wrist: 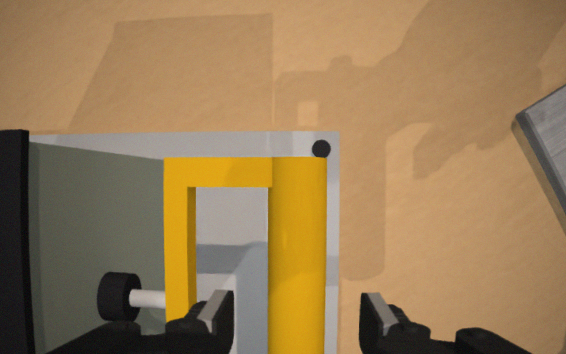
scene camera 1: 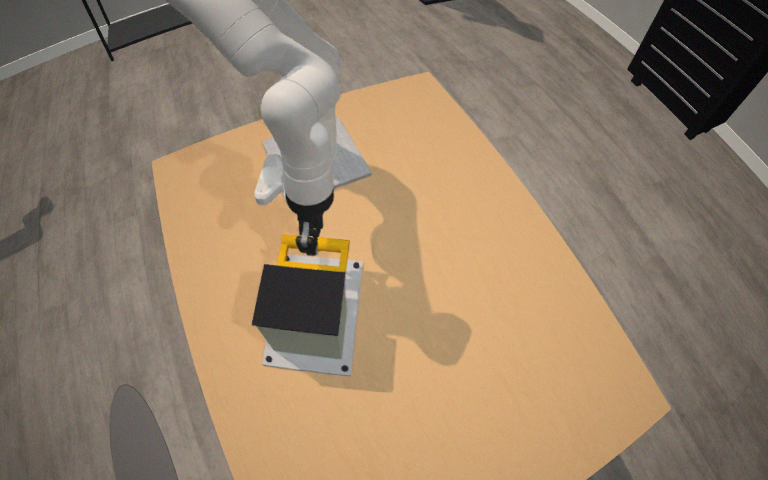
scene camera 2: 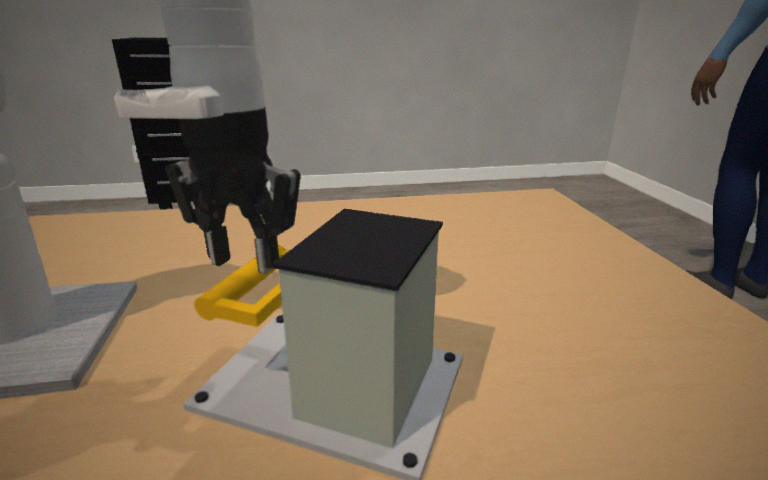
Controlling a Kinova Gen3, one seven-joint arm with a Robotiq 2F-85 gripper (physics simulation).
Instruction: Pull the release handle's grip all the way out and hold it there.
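The release handle's yellow grip (scene camera 1: 334,244) (scene camera 2: 237,284) (wrist: 297,225) is a thick round bar on a rectangular frame, beside the grey-green box (scene camera 1: 305,339) (scene camera 2: 342,350) (wrist: 90,210) with its black lid. In the wrist view a white rod (wrist: 147,298) with a black collar (wrist: 118,296) shows between box and frame. My gripper (scene camera 1: 307,252) (scene camera 2: 242,264) (wrist: 296,315) points down, partly open and empty. In the wrist view its fingers stand on either side of the grip bar, with gaps on both sides. Their exact height against the bar is hard to tell.
The box stands on a grey bolted plate (scene camera 1: 305,366) (scene camera 2: 243,396) (wrist: 225,142) on the wooden table top (scene camera 1: 509,339) (scene camera 2: 566,316) (wrist: 450,240). The arm's grey base slab (scene camera 1: 352,161) (scene camera 2: 84,333) (wrist: 550,135) lies beyond the handle. A black drawer cabinet (scene camera 1: 696,62) (scene camera 2: 141,65) stands off the table.
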